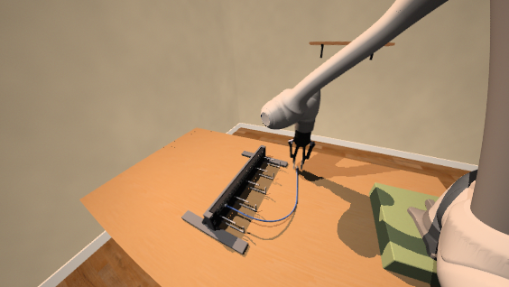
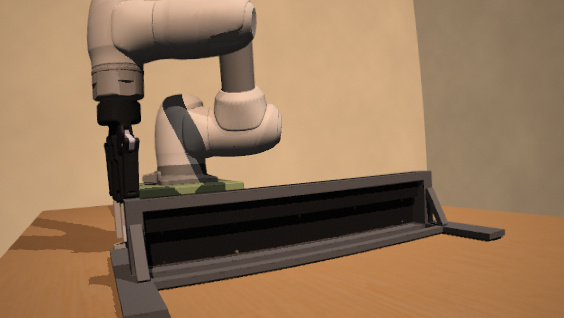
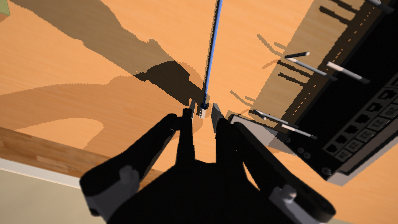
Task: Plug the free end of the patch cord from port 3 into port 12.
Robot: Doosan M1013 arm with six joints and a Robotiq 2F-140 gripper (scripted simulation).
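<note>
Right now my hand is 10 mm to the left of the plug and 40 mm above it.
</note>
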